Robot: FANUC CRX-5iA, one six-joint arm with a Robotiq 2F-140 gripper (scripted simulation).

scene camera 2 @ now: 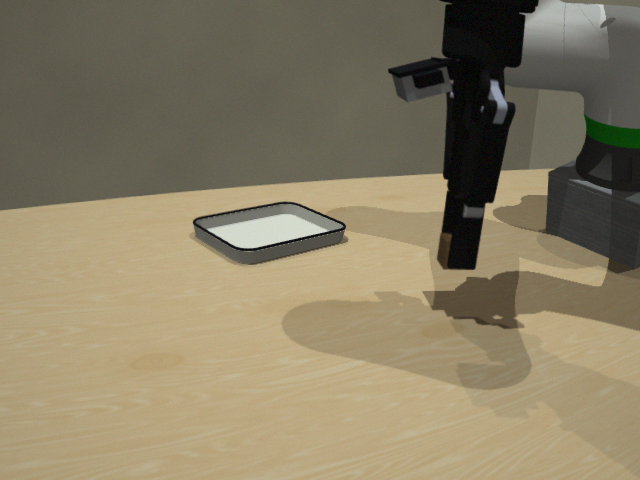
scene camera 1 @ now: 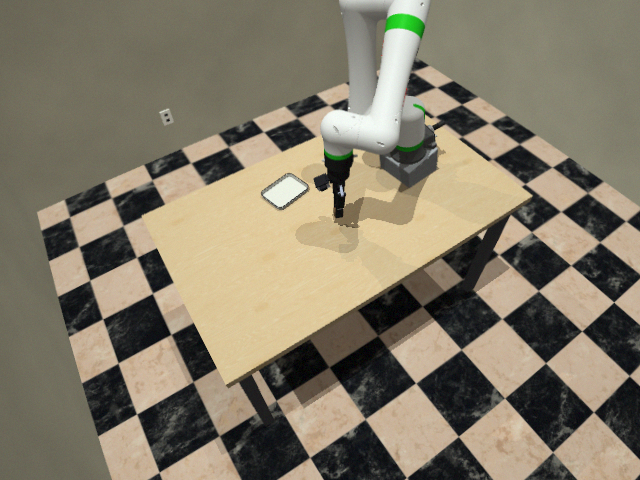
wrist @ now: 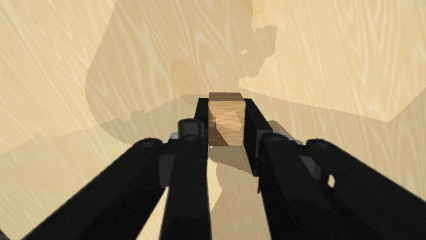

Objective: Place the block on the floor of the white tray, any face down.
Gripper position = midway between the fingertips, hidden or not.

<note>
I see my gripper (scene camera 2: pixel 456 260), a white tray (scene camera 2: pixel 247 235) and a wooden block (wrist: pixel 226 110).
The white tray shows as well in scene camera 1 (scene camera 1: pixel 288 187). My gripper is seen too in the wrist view (wrist: pixel 224 114). The wrist view misses the white tray: it is out of frame.
</note>
